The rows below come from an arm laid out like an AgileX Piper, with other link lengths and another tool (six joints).
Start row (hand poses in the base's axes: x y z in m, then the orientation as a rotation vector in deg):
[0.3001, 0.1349, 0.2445, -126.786, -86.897, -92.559]
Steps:
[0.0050, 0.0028, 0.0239, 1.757, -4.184, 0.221]
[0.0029, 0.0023, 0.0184, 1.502, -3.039, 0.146]
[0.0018, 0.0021, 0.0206, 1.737, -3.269, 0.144]
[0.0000, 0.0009, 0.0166, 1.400, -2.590, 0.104]
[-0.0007, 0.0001, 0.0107, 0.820, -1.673, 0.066]
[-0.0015, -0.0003, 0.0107, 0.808, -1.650, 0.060]
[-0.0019, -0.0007, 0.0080, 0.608, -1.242, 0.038]
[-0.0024, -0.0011, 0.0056, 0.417, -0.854, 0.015]
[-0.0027, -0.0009, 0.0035, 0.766, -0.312, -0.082]
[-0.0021, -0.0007, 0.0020, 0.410, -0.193, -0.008]
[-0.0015, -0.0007, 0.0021, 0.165, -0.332, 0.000]
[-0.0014, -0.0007, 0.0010, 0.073, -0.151, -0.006]
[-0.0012, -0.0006, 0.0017, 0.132, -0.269, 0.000]
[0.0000, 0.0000, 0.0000, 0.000, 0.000, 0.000]
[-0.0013, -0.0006, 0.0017, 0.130, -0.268, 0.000]
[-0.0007, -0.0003, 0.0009, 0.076, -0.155, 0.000]
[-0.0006, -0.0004, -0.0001, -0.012, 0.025, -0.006]
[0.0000, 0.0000, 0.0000, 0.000, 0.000, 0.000]
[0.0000, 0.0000, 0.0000, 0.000, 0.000, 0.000]
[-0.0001, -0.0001, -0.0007, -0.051, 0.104, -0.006]
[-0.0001, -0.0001, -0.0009, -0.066, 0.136, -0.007]
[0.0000, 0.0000, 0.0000, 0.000, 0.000, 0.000]
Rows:
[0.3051, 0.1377, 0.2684, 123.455, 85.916, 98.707]
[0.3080, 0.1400, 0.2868, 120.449, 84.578, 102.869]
[0.3098, 0.1421, 0.3074, 117.167, 82.973, 107.360]
[0.3098, 0.1430, 0.3240, 114.501, 81.615, 110.852]
[0.3091, 0.1431, 0.3347, 112.709, 80.768, 112.971]
[0.3076, 0.1428, 0.3454, 110.917, 79.907, 115.024]
[0.3057, 0.1421, 0.3534, 109.555, 79.238, 116.544]
[0.3033, 0.1410, 0.3590, 108.613, 78.759, 117.572]
[0.3006, 0.1401, 0.3625, 108.527, 78.004, 118.568]
[0.2985, 0.1394, 0.3645, 108.434, 77.636, 119.133]
[0.2970, 0.1387, 0.3666, 108.065, 77.440, 119.529]
[0.2956, 0.1380, 0.3676, 107.898, 77.345, 119.704]
[0.2944, 0.1374, 0.3693, 107.597, 77.187, 120.022]
[0.2944, 0.1374, 0.3693, 107.597, 77.187, 120.022]
[0.2931, 0.1368, 0.3710, 107.296, 77.030, 120.336]
[0.2924, 0.1365, 0.3719, 107.122, 76.938, 120.518]
[0.2918, 0.1361, 0.3718, 107.152, 76.945, 120.486]
[0.2918, 0.1361, 0.3718, 107.152, 76.945, 120.486]
[0.2918, 0.1361, 0.3718, 107.152, 76.945, 120.486]
[0.2917, 0.1360, 0.3711, 107.270, 76.999, 120.361]
[0.2916, 0.1359, 0.3702, 107.425, 77.070, 120.199]
[0.2916, 0.1359, 0.3702, 107.425, 77.070, 120.199]

